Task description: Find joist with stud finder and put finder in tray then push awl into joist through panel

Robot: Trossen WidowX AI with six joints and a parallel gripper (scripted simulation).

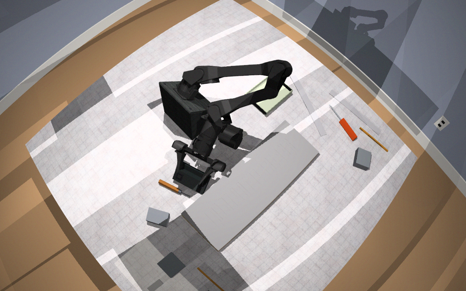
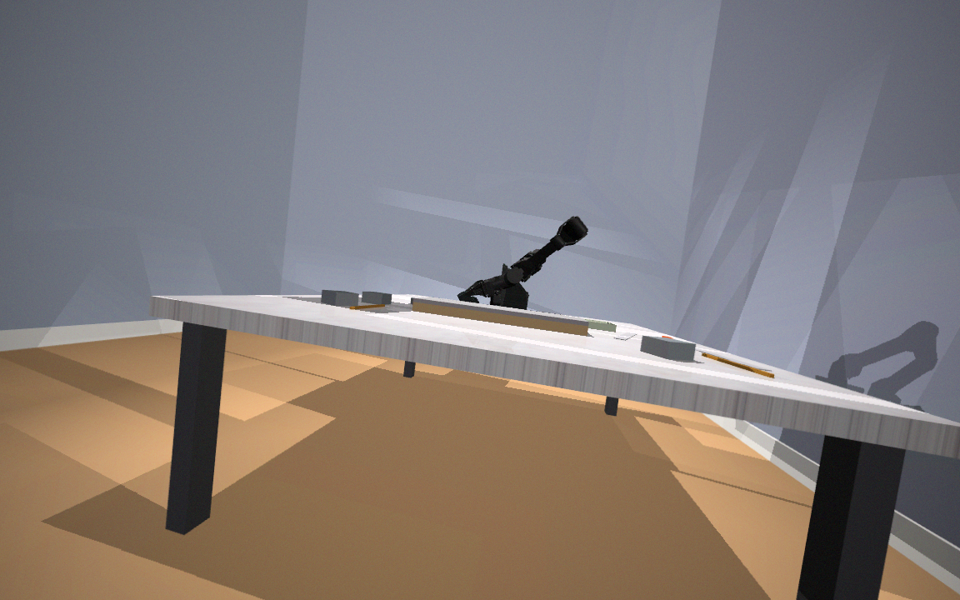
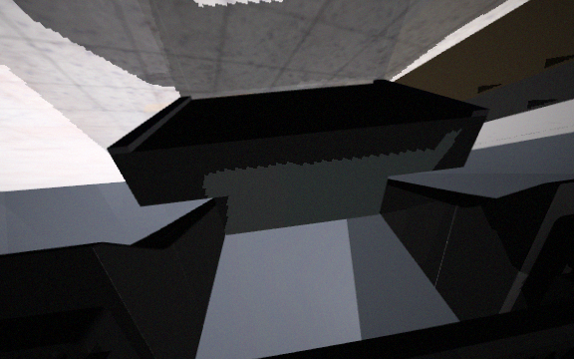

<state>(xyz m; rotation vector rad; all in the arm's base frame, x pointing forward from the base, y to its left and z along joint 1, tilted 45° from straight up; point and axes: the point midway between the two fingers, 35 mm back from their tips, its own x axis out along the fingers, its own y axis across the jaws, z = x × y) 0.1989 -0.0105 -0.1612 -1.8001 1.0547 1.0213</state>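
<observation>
Right now my gripper tip is 1 cm past the stud finder, 1 cm to the left of it and 1 cm above it. Round my gripper tip: pale green tray (10 cm behind, 47 cm to the left, 5 cm below); awl (1 cm behind, 5 cm to the right, 6 cm below).
</observation>
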